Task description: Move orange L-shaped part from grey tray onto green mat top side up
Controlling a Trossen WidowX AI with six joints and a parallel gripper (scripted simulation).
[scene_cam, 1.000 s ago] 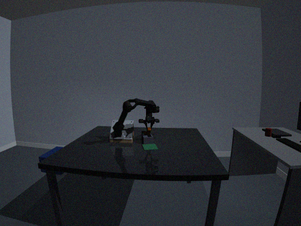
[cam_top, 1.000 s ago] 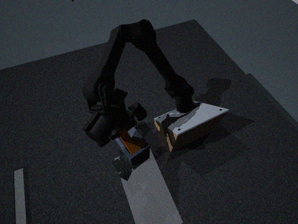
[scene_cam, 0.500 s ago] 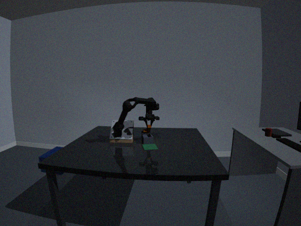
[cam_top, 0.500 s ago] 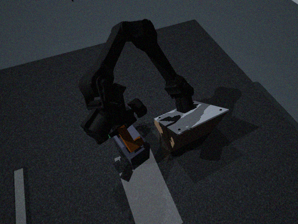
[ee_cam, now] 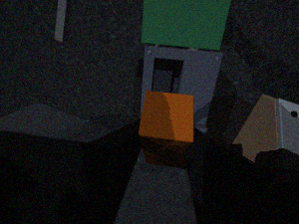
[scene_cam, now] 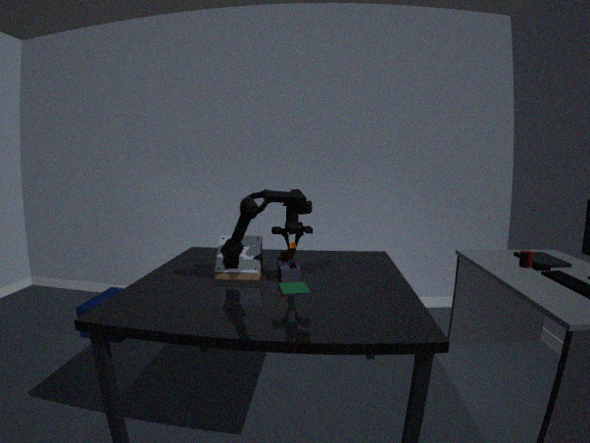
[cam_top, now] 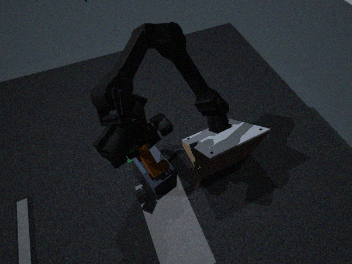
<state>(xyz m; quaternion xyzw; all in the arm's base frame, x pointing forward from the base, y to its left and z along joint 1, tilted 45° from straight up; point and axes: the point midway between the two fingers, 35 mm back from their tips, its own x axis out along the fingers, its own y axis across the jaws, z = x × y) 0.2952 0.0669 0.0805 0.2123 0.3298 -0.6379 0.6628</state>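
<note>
Now: the green mat 17 cm below my gripper tip, 14 cm to the right of it and 1 cm ahead of it. Also, from my gripper tip: orange L-shaped part (3 cm to the left, 3 cm below, 2 cm behind).
</note>
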